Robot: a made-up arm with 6 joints. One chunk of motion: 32 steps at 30 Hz.
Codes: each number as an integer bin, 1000 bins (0 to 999) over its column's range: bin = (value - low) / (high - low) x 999, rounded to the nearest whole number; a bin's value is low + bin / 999 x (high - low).
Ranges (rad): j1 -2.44..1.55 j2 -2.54..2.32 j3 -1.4..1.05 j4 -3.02..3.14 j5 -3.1..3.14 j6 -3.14..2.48
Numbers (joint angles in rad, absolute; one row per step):
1: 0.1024 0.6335 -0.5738 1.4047 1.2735 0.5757
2: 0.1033 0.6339 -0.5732 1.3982 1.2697 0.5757
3: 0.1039 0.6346 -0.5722 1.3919 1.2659 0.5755
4: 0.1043 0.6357 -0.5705 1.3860 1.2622 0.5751
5: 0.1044 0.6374 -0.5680 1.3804 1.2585 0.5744
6: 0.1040 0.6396 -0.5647 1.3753 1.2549 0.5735
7: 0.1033 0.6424 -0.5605 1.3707 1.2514 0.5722
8: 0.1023 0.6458 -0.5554 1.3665 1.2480 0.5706
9: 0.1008 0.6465 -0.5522 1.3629 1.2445 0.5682
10: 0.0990 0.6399 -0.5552 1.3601 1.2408 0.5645
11: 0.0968 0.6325 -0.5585 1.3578 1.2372 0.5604
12: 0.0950 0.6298 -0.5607 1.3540 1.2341 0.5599
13: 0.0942 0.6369 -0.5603 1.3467 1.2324 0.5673
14: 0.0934 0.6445 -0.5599 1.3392 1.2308 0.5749
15: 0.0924 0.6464 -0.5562 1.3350 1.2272 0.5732
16: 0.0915 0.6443 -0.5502 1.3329 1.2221 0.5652
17: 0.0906 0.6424 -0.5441 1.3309 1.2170 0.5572
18: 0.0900 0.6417 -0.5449 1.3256 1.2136 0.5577
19: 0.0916 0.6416 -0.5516 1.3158 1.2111 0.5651
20: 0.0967 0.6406 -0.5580 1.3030 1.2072 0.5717
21: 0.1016 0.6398 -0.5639 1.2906 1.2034 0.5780
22: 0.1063 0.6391 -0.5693 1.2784 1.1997 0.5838
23: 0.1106 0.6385 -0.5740 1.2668 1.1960 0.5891
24: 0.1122 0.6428 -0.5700 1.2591 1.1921 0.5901
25: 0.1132 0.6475 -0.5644 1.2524 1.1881 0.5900
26: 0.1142 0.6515 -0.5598 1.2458 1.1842 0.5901
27: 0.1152 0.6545 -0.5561 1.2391 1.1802 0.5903
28: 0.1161 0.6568 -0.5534 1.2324 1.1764 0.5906
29: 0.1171 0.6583 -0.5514 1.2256 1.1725 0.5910
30: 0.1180 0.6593 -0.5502 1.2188 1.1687 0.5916
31: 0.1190 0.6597 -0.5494 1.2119 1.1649 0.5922
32: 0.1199 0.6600 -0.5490 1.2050 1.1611 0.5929
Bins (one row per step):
1: 637 652 337 718 700 660
2: 637 652 337 717 700 660
3: 637 653 338 716 699 660
4: 637 653 338 715 698 660
5: 637 653 339 714 698 660
6: 637 654 341 713 697 660
7: 637 654 342 712 697 660
8: 637 655 344 711 696 660
9: 636 655 346 711 696 659
10: 636 654 344 710 695 659
11: 635 652 343 710 694 658
12: 635 652 342 709 694 658
13: 635 653 342 708 694 659
14: 634 655 343 707 693 660
15: 634 655 344 706 693 660
16: 634 655 347 706 692 659
17: 634 654 349 706 691 657
18: 633 654 349 705 691 657
19: 634 654 346 703 690 659
20: 635 654 343 701 690 660
21: 636 654 341 699 689 661
22: 638 653 339 697 688 662
23: 639 653 337 695 688 663
24: 639 654 338 694 687 663
25: 639 655 341 693 687 663
26: 640 656 343 692 686 663
27: 640 657 344 691 685 663
28: 640 657 345 690 685 663
29: 640 657 346 689 684 663
30: 640 658 347 687 683 663
31: 641 658 347 686 683 663
32: 641 658 347 685 682 664

